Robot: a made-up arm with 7 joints. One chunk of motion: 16 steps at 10 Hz.
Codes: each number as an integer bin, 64 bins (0 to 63) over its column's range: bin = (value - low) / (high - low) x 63, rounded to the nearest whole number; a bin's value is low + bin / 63 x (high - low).
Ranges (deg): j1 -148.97..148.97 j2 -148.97..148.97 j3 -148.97..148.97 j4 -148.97..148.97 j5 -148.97..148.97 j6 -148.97..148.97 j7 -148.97..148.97
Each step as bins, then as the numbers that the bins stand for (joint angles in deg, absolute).
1 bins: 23 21 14 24 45 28 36
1 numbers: -40.20 -49.66 -82.76 -35.47 63.84 -16.55 21.28
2 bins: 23 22 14 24 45 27 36
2 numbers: -40.20 -44.93 -82.76 -35.47 63.84 -21.28 21.28
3 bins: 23 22 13 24 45 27 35
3 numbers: -40.20 -44.93 -87.49 -35.47 63.84 -21.28 16.55
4 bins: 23 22 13 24 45 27 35
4 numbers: -40.20 -44.93 -87.49 -35.47 63.84 -21.28 16.55
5 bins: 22 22 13 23 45 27 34
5 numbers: -44.93 -44.93 -87.49 -40.20 63.84 -21.28 11.82
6 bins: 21 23 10 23 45 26 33
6 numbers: -49.66 -40.20 -101.68 -40.20 63.84 -26.01 7.09
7 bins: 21 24 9 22 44 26 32
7 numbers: -49.66 -35.47 -106.41 -44.93 59.12 -26.01 2.36
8 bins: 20 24 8 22 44 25 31
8 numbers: -54.39 -35.47 -111.14 -44.93 59.12 -30.74 -2.36
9 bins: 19 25 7 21 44 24 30
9 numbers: -59.12 -30.74 -115.87 -49.66 59.12 -35.47 -7.09
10 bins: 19 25 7 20 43 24 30
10 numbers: -59.12 -30.74 -115.87 -54.39 54.39 -35.47 -7.09
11 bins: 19 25 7 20 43 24 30
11 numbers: -59.12 -30.74 -115.87 -54.39 54.39 -35.47 -7.09
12 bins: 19 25 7 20 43 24 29
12 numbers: -59.12 -30.74 -115.87 -54.39 54.39 -35.47 -11.82
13 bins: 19 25 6 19 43 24 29
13 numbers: -59.12 -30.74 -120.59 -59.12 54.39 -35.47 -11.82
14 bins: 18 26 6 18 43 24 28
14 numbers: -63.84 -26.01 -120.59 -63.84 54.39 -35.47 -16.55
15 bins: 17 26 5 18 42 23 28
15 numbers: -68.57 -26.01 -125.32 -63.84 49.66 -40.20 -16.55
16 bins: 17 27 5 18 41 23 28
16 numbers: -68.57 -21.28 -125.32 -63.84 44.93 -40.20 -16.55
